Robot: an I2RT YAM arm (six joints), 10 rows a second.
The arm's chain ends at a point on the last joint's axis. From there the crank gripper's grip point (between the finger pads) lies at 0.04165 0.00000 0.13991 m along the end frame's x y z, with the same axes.
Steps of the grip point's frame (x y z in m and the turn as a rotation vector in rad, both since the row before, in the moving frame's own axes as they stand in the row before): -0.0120 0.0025 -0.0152 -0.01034 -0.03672 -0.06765; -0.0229 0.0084 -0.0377 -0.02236 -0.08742 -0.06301; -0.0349 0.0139 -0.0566 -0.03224 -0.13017 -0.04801; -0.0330 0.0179 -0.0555 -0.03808 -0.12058 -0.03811; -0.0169 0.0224 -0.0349 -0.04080 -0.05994 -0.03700; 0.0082 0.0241 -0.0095 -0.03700 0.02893 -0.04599; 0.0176 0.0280 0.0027 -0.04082 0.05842 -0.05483; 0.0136 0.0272 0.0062 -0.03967 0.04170 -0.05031; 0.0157 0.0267 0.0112 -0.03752 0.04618 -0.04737; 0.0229 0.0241 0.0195 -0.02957 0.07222 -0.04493; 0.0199 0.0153 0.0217 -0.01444 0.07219 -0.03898; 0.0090 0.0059 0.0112 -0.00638 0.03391 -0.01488
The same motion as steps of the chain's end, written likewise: -0.0068 0.0037 -0.0166 -0.01034 -0.03672 -0.06765; -0.0106 0.0075 -0.0408 -0.02236 -0.08742 -0.06301; -0.0165 0.0109 -0.0608 -0.03224 -0.13017 -0.04801; -0.0159 0.0138 -0.0594 -0.03808 -0.12058 -0.03811; -0.0085 0.0180 -0.0371 -0.04080 -0.05994 -0.03700; 0.0041 0.0210 -0.0082 -0.03700 0.02893 -0.04599; 0.0094 0.0249 0.0054 -0.04082 0.05842 -0.05483; 0.0077 0.0239 0.0081 -0.03967 0.04170 -0.05031; 0.0092 0.0236 0.0133 -0.03752 0.04618 -0.04737; 0.0129 0.0221 0.0229 -0.02957 0.07222 -0.04493; 0.0099 0.0151 0.0251 -0.01444 0.07219 -0.03898; 0.0043 0.0057 0.0127 -0.00638 0.03391 -0.01488
